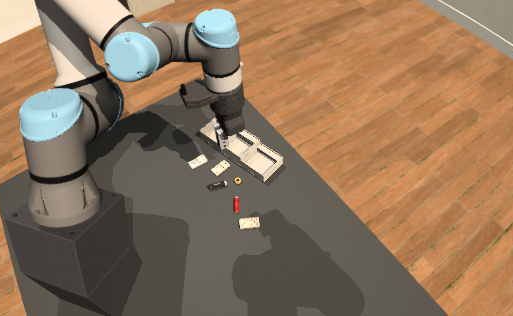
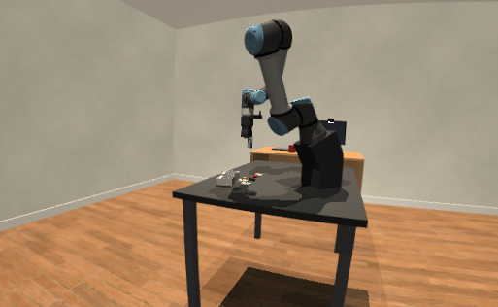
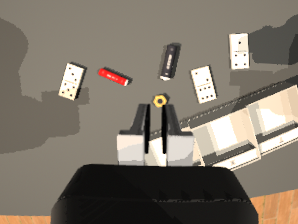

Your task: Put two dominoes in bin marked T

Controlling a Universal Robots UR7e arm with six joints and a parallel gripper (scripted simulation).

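The yellow nut lies 2 cm ahead of my hand, 1 cm to the left of it and 20 cm below it. Also, from my hand: black cylinder (3 cm behind, 2 cm to the left, 20 cm below); then red cylinder (1 cm behind, 6 cm to the right, 20 cm below).
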